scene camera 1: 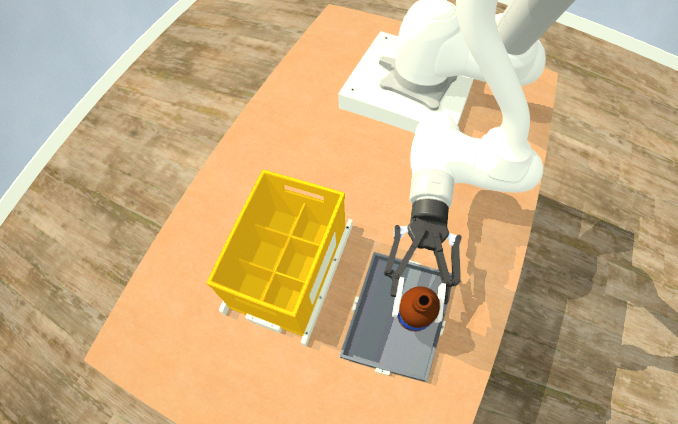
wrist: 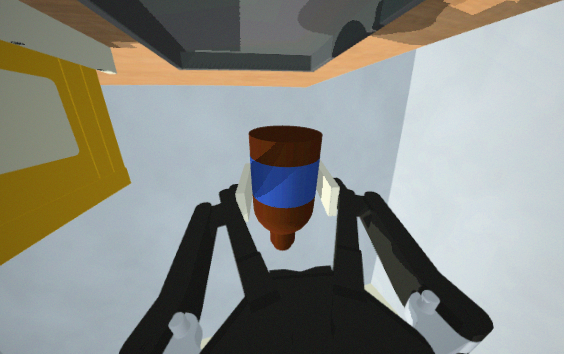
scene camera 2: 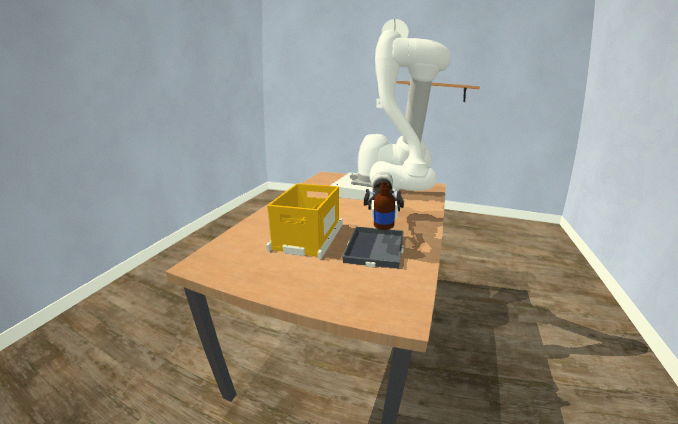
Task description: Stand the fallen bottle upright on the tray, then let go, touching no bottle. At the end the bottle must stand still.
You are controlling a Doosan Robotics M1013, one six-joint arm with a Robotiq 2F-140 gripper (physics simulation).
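Frame: origin at the arm's base, x left, y back, z up, level; millimetres.
Where they show: gripper, between the fingertips: (scene camera 1: 416, 318) (scene camera 2: 384, 213); arm's base, origin of its link: (scene camera 1: 419, 81) (scene camera 2: 371, 183).
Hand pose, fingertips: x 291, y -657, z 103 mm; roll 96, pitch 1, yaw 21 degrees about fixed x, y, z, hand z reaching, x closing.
Each offset is from my fingertips to the top centre of the thing. "pt": to the spot under its first point. Level surfaces: height alone.
A brown bottle @(dx -6, dy +13, dz +105 mm) (scene camera 1: 419, 308) (scene camera 2: 384, 205) (wrist: 284, 185) with a blue label is upright, neck up, in the air. My gripper (scene camera 1: 420, 301) (scene camera 2: 384, 207) (wrist: 283, 172) is shut on it, one white pad on each side of its body. In scene camera 2 the bottle's base is above the grey tray @(pt dx -55, dy -103, dz -140 mm) (scene camera 2: 356, 260) near its back edge, with a gap below it. In scene camera 1 the bottle covers the right part of the tray @(pt dx -102, dy -17, dz -150 mm) (scene camera 1: 362, 320). The tray's far wall (wrist: 245, 62) shows at the top of the wrist view.
A yellow crate @(dx -310, dy +3, dz +20 mm) (scene camera 1: 257, 306) (scene camera 2: 294, 230) (wrist: 107, 150) with compartments stands left of the tray, with white rails along its base. White stops sit at the tray's edges. The robot's white base plate (scene camera 1: 372, 107) is behind them on the wooden table @(dz -155 mm) (scene camera 1: 225, 370) (scene camera 2: 280, 287).
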